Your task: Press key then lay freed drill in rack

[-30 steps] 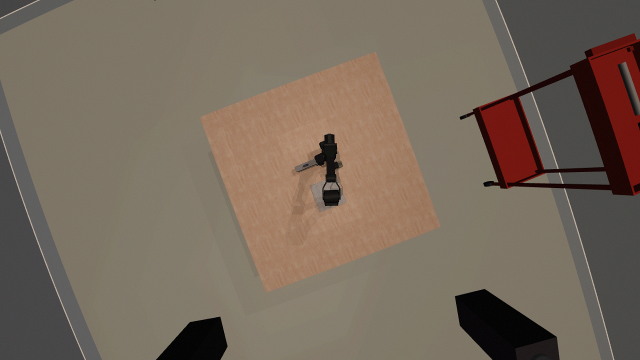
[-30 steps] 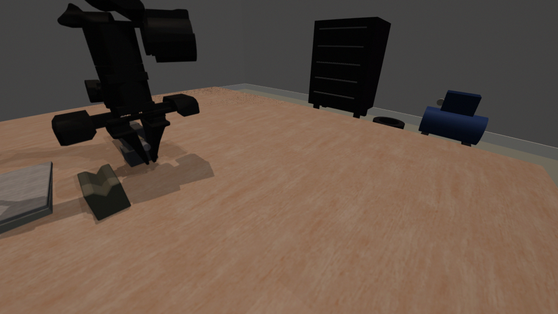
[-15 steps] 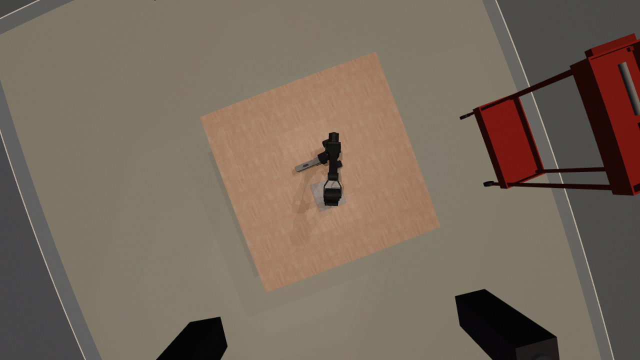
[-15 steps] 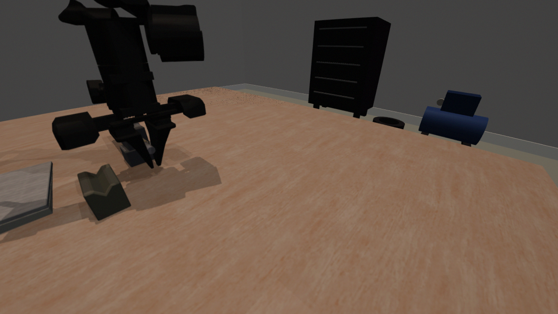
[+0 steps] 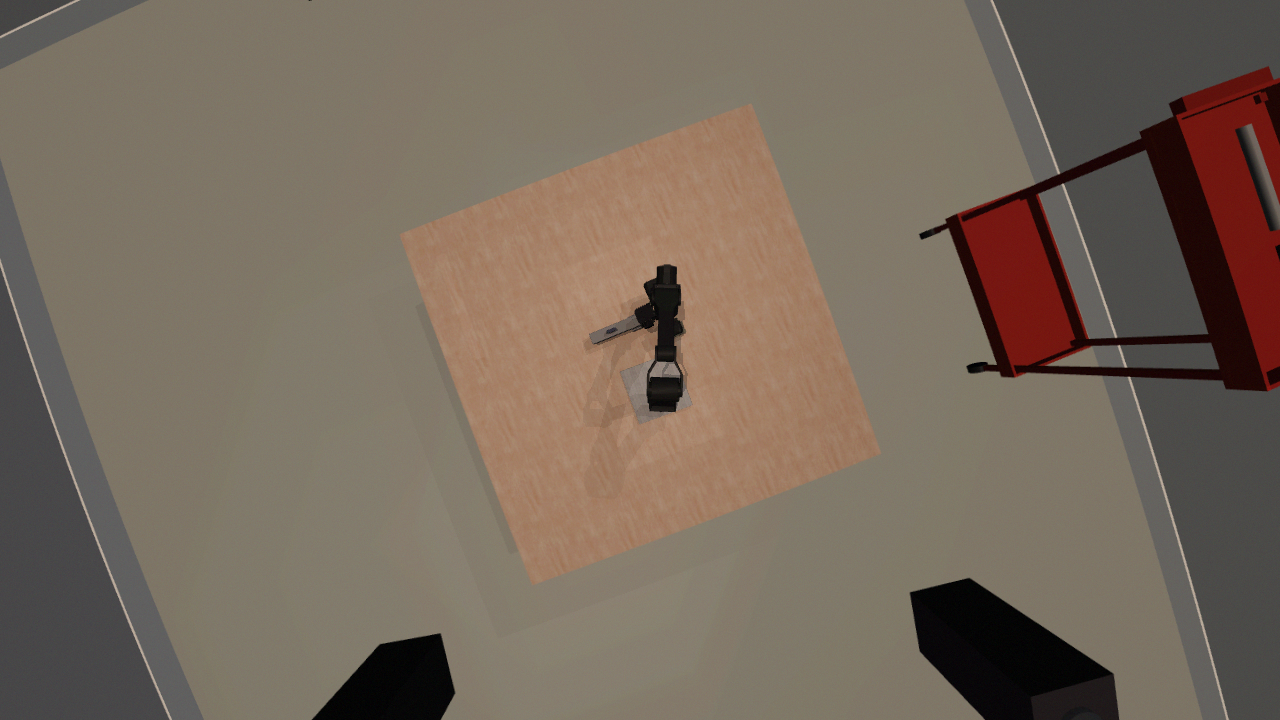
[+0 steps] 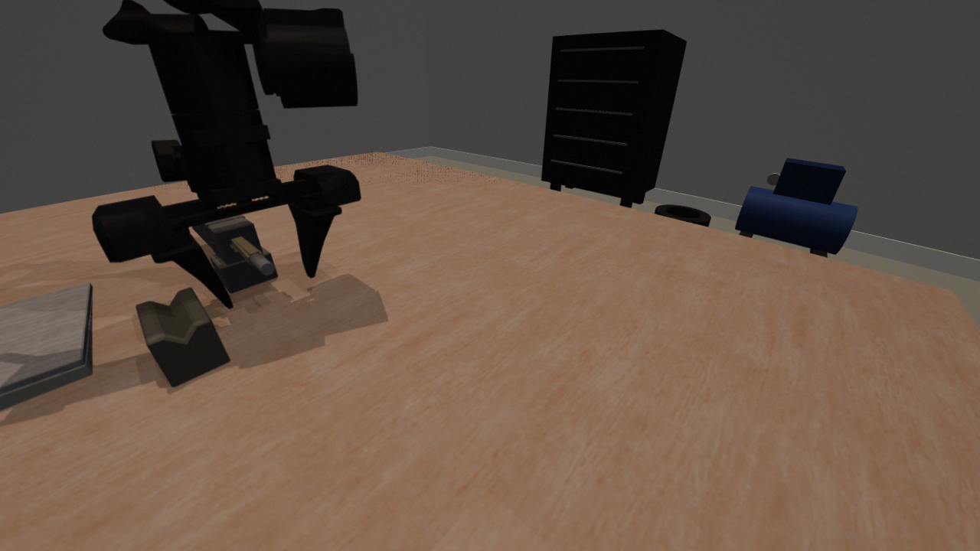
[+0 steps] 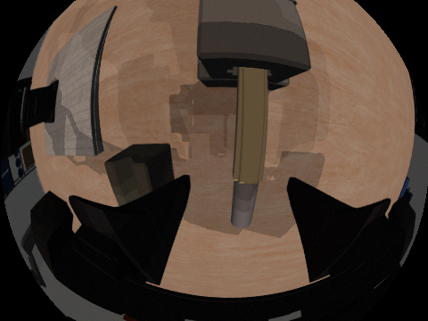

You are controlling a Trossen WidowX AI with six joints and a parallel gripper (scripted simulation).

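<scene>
The drill is 50 mm to the left of my gripper tip, 30 mm above it and 10 mm behind it. Round my gripper tip: rack 70 mm behind, 30 mm to the right; then dark key 170 mm to the left, 30 mm behind, 30 mm above; then dark grey holder block 150 mm to the left, 30 mm behind, 20 mm above.
</scene>
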